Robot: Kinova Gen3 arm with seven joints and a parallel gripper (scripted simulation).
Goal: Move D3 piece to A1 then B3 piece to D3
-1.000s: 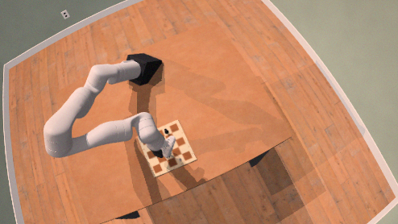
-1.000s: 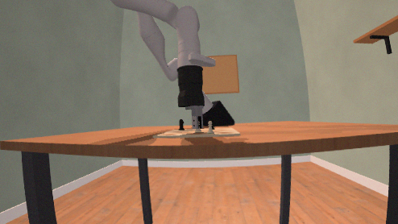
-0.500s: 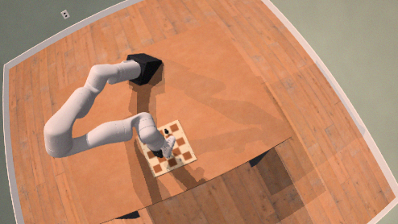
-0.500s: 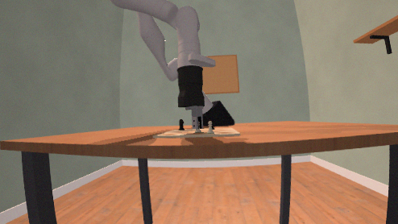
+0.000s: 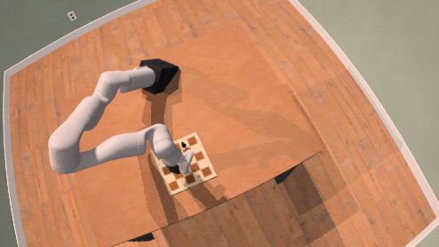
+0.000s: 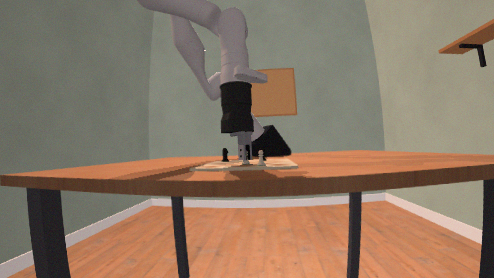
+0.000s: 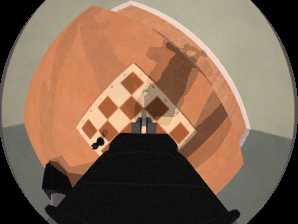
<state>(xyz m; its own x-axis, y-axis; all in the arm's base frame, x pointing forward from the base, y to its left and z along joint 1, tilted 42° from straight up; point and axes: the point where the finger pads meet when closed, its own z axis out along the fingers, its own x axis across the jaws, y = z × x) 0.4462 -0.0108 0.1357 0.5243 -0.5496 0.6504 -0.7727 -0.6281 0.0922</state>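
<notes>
The chessboard lies 4 cm behind my hand, 1 cm to the left of it and 3 cm below it.
</notes>
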